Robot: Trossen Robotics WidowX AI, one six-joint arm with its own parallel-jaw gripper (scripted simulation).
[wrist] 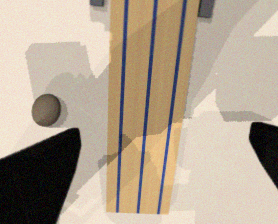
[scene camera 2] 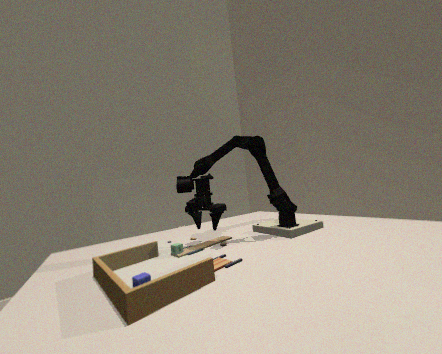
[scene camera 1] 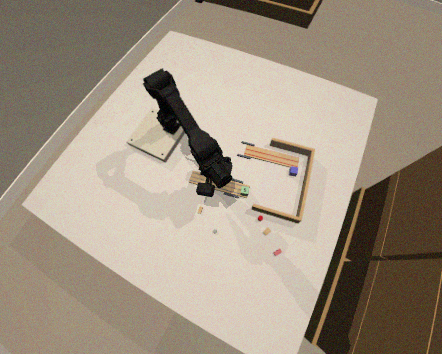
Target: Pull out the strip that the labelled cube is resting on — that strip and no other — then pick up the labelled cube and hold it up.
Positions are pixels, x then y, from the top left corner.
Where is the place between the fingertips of my gripper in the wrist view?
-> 165,133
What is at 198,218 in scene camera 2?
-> My gripper.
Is my gripper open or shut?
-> Open.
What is my gripper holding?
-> Nothing.
